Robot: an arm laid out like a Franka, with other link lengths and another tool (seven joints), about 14 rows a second.
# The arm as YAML. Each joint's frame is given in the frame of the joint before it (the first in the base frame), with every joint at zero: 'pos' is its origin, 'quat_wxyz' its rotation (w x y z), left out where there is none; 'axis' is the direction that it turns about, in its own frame. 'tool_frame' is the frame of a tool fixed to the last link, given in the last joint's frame.
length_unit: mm
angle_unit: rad
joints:
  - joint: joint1
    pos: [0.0, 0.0, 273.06]
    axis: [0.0, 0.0, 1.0]
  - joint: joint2
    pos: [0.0, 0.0, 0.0]
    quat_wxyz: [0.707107, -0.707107, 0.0, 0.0]
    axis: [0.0, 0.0, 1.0]
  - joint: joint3
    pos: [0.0, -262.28, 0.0]
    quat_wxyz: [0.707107, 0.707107, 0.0, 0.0]
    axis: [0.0, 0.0, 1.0]
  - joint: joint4
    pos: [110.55, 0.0, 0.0]
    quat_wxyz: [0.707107, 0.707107, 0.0, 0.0]
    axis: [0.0, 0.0, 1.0]
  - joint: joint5
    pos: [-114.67, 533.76, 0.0]
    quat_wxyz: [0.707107, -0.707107, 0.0, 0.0]
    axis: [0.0, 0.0, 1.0]
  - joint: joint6
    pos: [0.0, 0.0, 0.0]
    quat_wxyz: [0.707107, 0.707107, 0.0, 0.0]
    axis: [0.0, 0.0, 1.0]
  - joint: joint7
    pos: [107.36, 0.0, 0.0]
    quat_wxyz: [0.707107, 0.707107, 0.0, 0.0]
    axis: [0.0, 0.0, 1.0]
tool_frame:
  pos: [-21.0, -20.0, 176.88]
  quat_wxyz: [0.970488, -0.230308, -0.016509, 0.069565]
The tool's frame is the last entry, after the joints.
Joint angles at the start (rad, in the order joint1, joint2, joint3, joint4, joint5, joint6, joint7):
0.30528, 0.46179, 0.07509, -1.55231, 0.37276, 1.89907, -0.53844
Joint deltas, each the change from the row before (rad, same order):
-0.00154, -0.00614, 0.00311, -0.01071, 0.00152, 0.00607, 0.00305
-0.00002, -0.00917, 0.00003, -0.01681, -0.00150, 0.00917, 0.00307
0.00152, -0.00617, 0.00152, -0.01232, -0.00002, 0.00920, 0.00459
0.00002, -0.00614, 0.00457, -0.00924, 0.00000, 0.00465, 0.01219
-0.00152, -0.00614, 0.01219, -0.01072, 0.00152, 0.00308, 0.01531
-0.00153, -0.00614, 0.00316, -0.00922, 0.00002, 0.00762, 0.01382
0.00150, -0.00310, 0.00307, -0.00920, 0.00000, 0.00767, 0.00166
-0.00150, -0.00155, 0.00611, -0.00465, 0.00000, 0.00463, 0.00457
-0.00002, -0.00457, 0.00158, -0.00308, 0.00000, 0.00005, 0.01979
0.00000, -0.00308, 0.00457, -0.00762, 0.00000, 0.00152, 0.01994
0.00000, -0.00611, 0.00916, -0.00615, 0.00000, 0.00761, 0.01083
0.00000, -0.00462, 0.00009, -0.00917, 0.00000, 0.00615, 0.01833
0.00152, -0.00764, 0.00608, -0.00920, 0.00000, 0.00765, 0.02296
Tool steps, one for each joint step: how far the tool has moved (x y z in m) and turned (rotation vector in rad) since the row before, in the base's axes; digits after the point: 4 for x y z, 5 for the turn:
-0.0018, 0.0007, -0.0009, 0.00101, 0.00047, -0.00405
-0.0021, -0.0012, -0.0022, -0.00357, -0.00102, -0.00490
-0.0023, 0.0015, -0.0018, -0.00131, -0.00120, -0.00422
-0.0027, 0.0030, 0.0000, -0.00142, 0.00293, -0.00845
-0.0055, 0.0073, -0.0004, 0.00123, 0.00821, -0.00597
-0.0012, 0.0010, 0.0001, -0.00189, 0.00055, -0.01380
-0.0026, 0.0026, -0.0024, -0.00025, -0.00055, 0.00036
-0.0020, 0.0030, -0.0009, 0.00098, 0.00080, -0.00162
-0.0009, 0.0015, 0.0021, -0.00343, 0.00501, -0.01671
-0.0032, 0.0031, -0.0016, -0.00429, 0.00966, -0.01441
-0.0030, 0.0064, 0.0022, 0.00210, -0.00251, -0.00407
-0.0011, -0.0001, -0.0013, -0.00485, 0.00437, -0.01863
-0.0033, 0.0054, 0.0015, -0.00237, 0.00235, -0.01641

